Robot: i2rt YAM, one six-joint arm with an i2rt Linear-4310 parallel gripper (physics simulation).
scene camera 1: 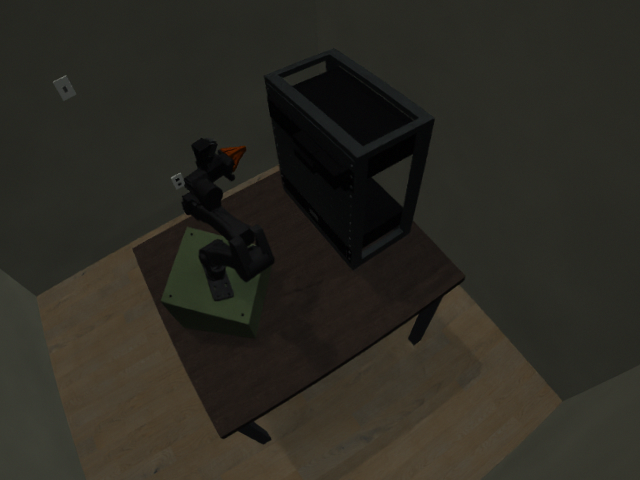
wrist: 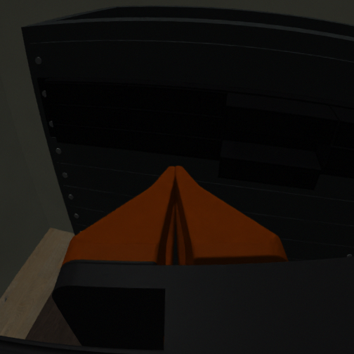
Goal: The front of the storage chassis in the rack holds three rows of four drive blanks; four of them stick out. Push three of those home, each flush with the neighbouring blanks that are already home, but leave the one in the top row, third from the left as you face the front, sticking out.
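Seen in the pictures: gripper, fingertip midpoint: (scene camera 1: 245,147); arm's base at its link origin: (scene camera 1: 215,273).
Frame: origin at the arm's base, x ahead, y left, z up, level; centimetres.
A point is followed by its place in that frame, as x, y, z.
Observation:
The storage chassis (scene camera 1: 282,122) @[39.3, 25.8, 30.2] (wrist: 46,107) is a very dark unit in the upper part of the rack (scene camera 1: 384,88) @[70.2, 12.8, 41.9] (wrist: 150,31). In the wrist view its left blanks (wrist: 135,107) look level with each other. Right of them an upper blank (wrist: 277,125) sticks out, apparently in the top row, third column. A lower blank (wrist: 267,171) sticks out below it, in the bottom row. A dark edge (wrist: 342,137) at the far right may be another protruding blank; its depth is unclear. My gripper (scene camera 1: 244,148) @[23.0, 12.2, 37.3] (wrist: 174,177) is shut and empty, its orange tips apart from the rack front.
The arm stands on a green block (scene camera 1: 180,273) @[-11.2, 3.1, 3.6] on the dark table (scene camera 1: 330,310) @[32.4, -22.0, -18.4]. Flat panels (wrist: 115,172) fill the rack front below the chassis. A lower unit (scene camera 1: 382,204) @[67.3, 3.0, -4.7] sits inside the rack. Walls stand behind the table, with a wall socket (scene camera 1: 177,180) behind the arm.

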